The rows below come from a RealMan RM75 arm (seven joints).
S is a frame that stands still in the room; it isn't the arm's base.
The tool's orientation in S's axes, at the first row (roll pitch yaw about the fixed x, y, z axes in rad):
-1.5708 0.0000 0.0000
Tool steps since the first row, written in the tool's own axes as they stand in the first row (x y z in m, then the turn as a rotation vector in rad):
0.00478 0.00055 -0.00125 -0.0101 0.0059 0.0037
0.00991 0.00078 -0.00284 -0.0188 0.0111 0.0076
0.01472 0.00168 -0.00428 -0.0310 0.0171 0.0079
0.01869 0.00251 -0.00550 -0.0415 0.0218 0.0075
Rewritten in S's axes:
0.00478 -0.00125 -0.00055 -0.0101 0.0037 -0.0059
0.00991 -0.00284 -0.00078 -0.0188 0.0076 -0.0111
0.01472 -0.00428 -0.00168 -0.0310 0.0079 -0.0171
0.01869 -0.00550 -0.00251 -0.0415 0.0075 -0.0218

